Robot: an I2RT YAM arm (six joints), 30 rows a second.
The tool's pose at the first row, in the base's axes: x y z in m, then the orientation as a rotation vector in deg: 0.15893, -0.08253, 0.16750, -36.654, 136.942, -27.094
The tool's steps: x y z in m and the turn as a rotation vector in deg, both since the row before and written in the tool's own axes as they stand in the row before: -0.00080, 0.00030, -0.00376, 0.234, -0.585, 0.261; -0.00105, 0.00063, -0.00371, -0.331, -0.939, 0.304; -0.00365, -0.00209, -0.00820, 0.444, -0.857, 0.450; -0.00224, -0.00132, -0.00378, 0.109, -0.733, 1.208; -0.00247, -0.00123, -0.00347, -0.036, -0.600, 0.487; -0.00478, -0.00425, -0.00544, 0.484, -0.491, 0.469; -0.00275, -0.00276, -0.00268, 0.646, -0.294, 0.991; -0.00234, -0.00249, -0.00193, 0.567, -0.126, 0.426; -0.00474, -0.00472, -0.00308, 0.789, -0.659, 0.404; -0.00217, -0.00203, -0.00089, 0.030, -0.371, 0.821; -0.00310, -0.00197, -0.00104, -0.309, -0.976, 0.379; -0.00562, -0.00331, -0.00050, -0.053, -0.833, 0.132; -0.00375, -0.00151, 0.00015, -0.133, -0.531, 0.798; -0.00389, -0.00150, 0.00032, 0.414, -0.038, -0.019
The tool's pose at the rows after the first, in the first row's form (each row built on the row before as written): 0.15698, -0.08119, 0.17055, -36.286, 136.358, -27.007; 0.15510, -0.07946, 0.17351, -36.152, 135.661, -26.097; 0.15287, -0.07790, 0.18231, -35.482, 134.785, -26.056; 0.15226, -0.07719, 0.18680, -34.049, 134.300, -25.341; 0.15193, -0.07640, 0.19115, -33.539, 133.840, -24.843; 0.15262, -0.07672, 0.19951, -32.796, 133.298, -24.990; 0.15335, -0.07725, 0.20415, -31.340, 132.982, -25.151; 0.15420, -0.07791, 0.20792, -30.576, 132.745, -25.548; 0.15635, -0.07911, 0.21486, -29.791, 131.916, -26.011; 0.15762, -0.07964, 0.21764, -28.857, 131.682, -25.516; 0.15935, -0.07969, 0.22104, -28.678, 130.907, -24.647; 0.16336, -0.07982, 0.22621, -28.642, 130.145, -24.239; 0.16619, -0.07938, 0.22906, -27.845, 129.803, -23.512; 0.16921, -0.07894, 0.23192, -27.659, 129.636, -23.970
